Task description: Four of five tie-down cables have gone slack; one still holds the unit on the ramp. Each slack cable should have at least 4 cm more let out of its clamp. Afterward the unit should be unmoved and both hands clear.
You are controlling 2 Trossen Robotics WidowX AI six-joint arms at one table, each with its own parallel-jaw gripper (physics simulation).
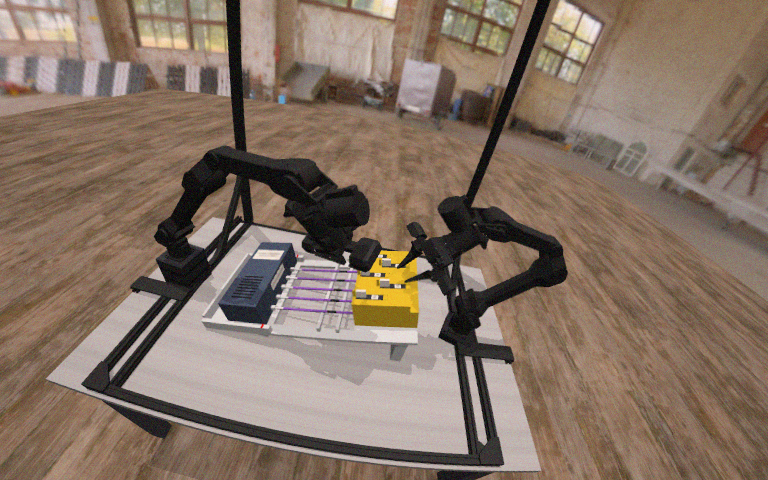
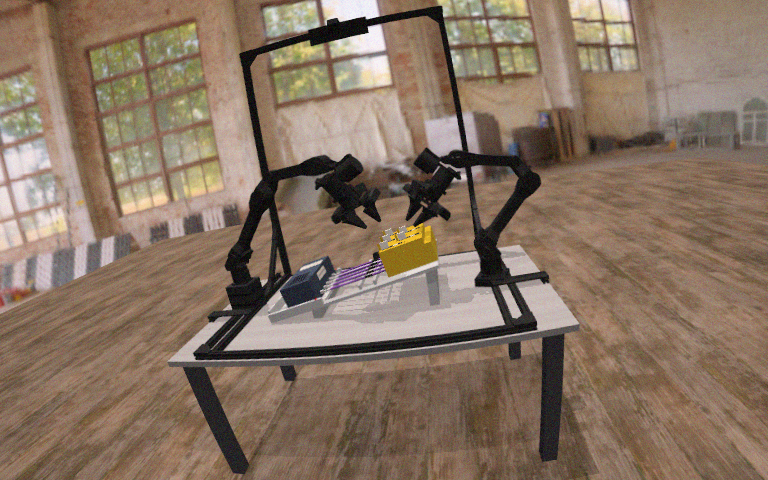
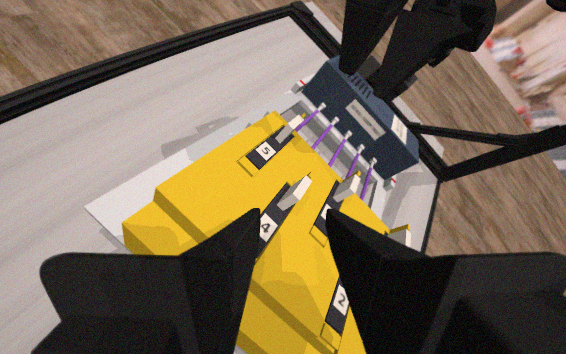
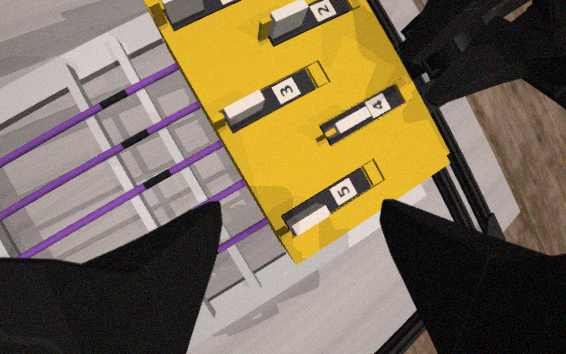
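Note:
The dark blue unit (image 1: pixel 252 288) (image 2: pixel 305 283) (image 3: pixel 325 90) sits at the lower end of the white ramp (image 1: pixel 339 336). Purple cables (image 1: pixel 311 310) (image 3: pixel 340 150) (image 4: pixel 75 226) run from it toward the yellow block (image 1: pixel 385 315) (image 2: pixel 407 260) (image 3: pixel 200 180) (image 4: pixel 275 155), whose clamps have pale levers. Lever 4 (image 3: pixel 294 192) (image 4: pixel 352 120) looks narrower from above than lever 3 (image 4: pixel 243 110) and lever 5 (image 4: pixel 310 220). My left gripper (image 1: pixel 403 273) (image 2: pixel 411 222) (image 3: pixel 293 216) is partly open and empty above the block. My right gripper (image 1: pixel 352 263) (image 2: pixel 372 223) (image 4: pixel 301 211) is open and empty above the block's cable side. Cable slack is unclear.
Two crossbars (image 4: pixel 115 170) span the ramp beneath the cables. Small red-marked posts (image 3: pixel 298 86) (image 3: pixel 390 183) stand beside the unit. A black frame (image 1: pixel 283 431) (image 2: pixel 362 346) borders the table, with uprights behind the ramp. The two grippers are close together over the block.

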